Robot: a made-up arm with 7 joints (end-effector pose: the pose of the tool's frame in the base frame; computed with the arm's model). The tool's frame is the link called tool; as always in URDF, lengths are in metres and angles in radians.
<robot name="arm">
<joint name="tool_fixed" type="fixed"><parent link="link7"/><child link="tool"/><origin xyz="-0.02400 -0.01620 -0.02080" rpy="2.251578 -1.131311 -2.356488"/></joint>
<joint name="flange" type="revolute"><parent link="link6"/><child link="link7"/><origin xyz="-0.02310 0.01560 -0.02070"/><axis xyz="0 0 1"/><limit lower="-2.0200" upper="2.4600" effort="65" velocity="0.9"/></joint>
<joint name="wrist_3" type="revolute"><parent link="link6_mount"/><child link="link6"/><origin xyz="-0.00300 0.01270 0.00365"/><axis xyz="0 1 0"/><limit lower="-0.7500" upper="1.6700" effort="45" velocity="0.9"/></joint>
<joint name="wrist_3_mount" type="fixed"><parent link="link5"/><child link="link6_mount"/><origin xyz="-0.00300 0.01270 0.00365"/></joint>
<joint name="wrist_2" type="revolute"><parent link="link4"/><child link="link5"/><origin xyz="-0.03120 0.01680 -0.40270"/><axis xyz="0 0 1"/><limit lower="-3.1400" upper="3.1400" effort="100" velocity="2.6"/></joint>
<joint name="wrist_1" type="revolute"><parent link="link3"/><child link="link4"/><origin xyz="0.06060 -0.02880 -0.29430"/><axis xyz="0 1 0"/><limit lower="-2.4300" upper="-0.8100" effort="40" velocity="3"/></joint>
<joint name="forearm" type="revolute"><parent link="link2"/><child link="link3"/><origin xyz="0.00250 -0.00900 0.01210"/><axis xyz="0 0 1"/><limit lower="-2.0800" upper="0.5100" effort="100" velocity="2.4"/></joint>
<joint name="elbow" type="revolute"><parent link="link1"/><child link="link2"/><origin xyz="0.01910 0.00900 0.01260"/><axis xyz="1 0 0"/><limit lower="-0.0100" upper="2.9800" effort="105" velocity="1.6"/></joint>
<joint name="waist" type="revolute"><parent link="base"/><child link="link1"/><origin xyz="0.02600 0.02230 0.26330"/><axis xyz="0 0.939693 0.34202"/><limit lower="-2.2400" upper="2.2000" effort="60" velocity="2.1"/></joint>
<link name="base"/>
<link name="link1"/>
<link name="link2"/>
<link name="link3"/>
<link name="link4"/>
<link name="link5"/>
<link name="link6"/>
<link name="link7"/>
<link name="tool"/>
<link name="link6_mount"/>
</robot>
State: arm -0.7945 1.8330 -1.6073 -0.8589 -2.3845 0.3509 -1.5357
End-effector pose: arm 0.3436 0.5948 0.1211 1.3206 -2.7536 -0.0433
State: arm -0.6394 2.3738 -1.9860 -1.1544 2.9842 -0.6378 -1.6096
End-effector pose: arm -0.0835 0.6997 0.2445 1.4846 -1.0272 -1.8106
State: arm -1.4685 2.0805 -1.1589 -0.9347 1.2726 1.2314 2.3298
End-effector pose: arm 0.2746 0.6007 0.5763 -1.9443 0.6256 -1.9220
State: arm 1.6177 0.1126 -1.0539 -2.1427 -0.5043 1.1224 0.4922
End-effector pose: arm -0.0288 -0.2390 -0.1018 0.1339 -1.4610 -0.0133
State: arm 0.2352 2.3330 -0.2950 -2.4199 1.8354 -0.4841 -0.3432
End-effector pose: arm 0.3701 0.1655 0.0508 0.6195 2.9194 0.6967
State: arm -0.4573 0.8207 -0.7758 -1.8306 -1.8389 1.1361 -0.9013
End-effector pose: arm 0.4399 -0.0970 0.1394 -0.9281 -0.4166 2.6248
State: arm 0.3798 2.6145 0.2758 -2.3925 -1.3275 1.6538 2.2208
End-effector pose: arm 0.3771 -0.0304 0.2141 0.3772 1.4474 0.3630
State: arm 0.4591 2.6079 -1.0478 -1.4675 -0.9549 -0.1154 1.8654
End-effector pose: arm 0.2192 0.6165 0.2461 -0.0834 -1.1304 -1.7429
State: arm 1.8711 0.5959 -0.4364 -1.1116 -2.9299 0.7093 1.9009
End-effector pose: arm -0.5717 0.0230 -0.0005 -0.9974 -1.6666 -1.0666
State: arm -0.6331 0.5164 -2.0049 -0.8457 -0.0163 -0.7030 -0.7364
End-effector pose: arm 0.3361 0.0025 -0.3822 1.8916 0.8513 0.9950
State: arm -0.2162 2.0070 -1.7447 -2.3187 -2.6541 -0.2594 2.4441
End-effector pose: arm 0.0131 0.2025 -0.0858 -1.6470 -1.5470 -1.3880
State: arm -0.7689 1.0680 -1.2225 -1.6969 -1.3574 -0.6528 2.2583
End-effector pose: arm 0.4678 -0.0837 -0.0158 -1.4390 -2.2954 -0.7409
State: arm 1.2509 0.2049 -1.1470 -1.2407 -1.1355 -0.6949 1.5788
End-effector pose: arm -0.2485 -0.3326 -0.1825 -0.6106 -1.5632 1.1255
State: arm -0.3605 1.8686 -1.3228 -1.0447 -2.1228 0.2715 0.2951
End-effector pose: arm 0.3253 0.5889 0.0900 -1.6187 0.9785 -2.3891
